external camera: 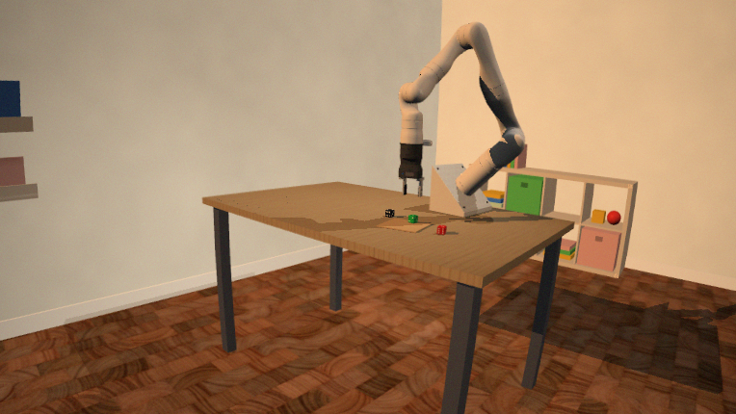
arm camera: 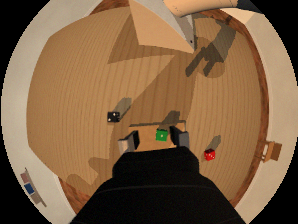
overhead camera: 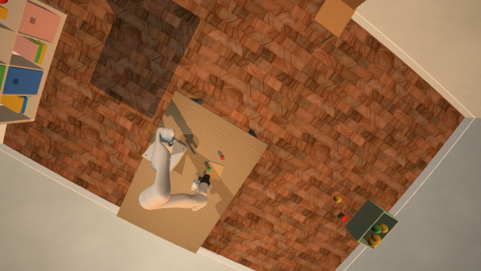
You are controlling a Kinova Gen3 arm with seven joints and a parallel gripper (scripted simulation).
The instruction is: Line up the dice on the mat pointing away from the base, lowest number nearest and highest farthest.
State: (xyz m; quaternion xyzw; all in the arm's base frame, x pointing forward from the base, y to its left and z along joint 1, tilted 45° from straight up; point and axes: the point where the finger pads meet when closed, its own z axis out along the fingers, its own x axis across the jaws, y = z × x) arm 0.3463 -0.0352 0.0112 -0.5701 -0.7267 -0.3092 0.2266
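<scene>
My hand is 10 mm past the black die, 100 mm to the left of it and 100 mm above it. Also, from my hand: red die (60 mm ahead, 160 mm to the left, 100 mm below); then green die (10 mm ahead, 20 mm to the left, 100 mm below); then tan mat (60 mm ahead, 20 mm to the left, 110 mm below).
</scene>
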